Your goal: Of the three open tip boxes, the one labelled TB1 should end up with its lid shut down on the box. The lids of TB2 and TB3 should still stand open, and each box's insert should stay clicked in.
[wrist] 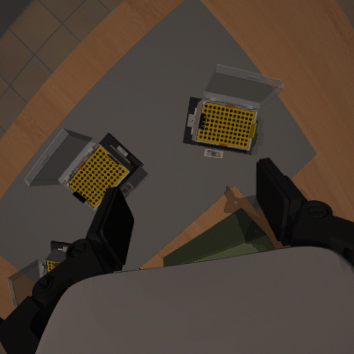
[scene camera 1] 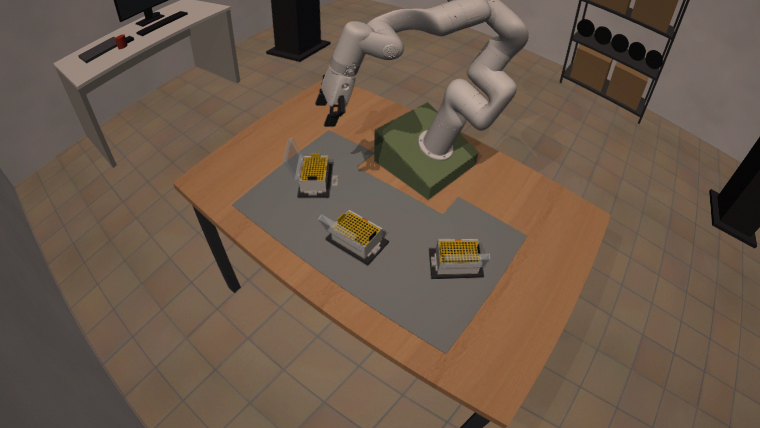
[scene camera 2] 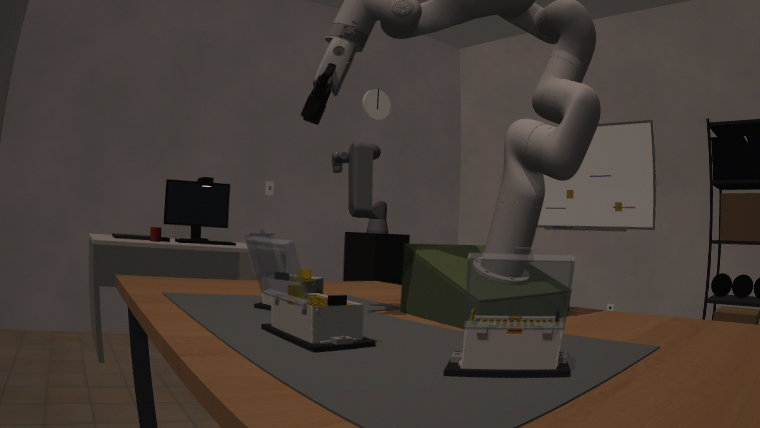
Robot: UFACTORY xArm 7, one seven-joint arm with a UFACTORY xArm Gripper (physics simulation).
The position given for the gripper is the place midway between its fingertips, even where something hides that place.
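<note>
A TB1 tip box is visible both in scene camera 1, as the box (scene camera 1: 307, 188), and in the wrist view, as the box (wrist: 195, 104). A grey mat (scene camera 2: 403, 373) belongs to the scene as well; scene camera 1 shows the mat (scene camera 1: 397, 283), and so does the wrist view, with the mat (wrist: 142, 100). As for the gripper (scene camera 2: 309, 120), scene camera 1 also shows the gripper (scene camera 1: 324, 115), and the wrist view has the gripper (wrist: 189, 191).
</note>
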